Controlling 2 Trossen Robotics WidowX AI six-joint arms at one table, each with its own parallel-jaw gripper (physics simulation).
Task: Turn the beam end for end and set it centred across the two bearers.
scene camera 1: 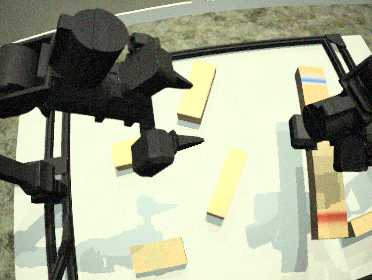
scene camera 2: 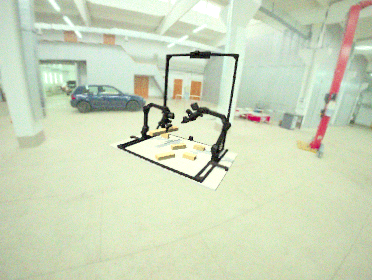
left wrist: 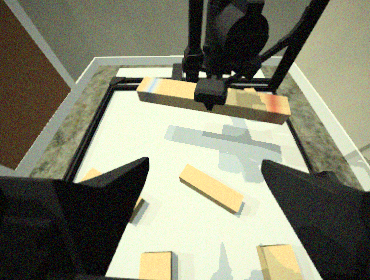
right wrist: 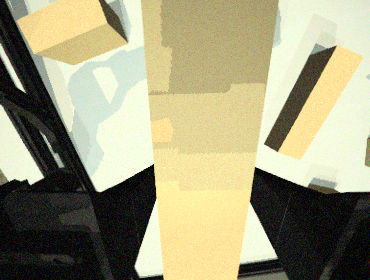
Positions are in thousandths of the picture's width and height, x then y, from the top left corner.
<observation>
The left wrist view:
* my left gripper: 553,584
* my right gripper: 572,362
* beam: 742,391, held by my right gripper
</observation>
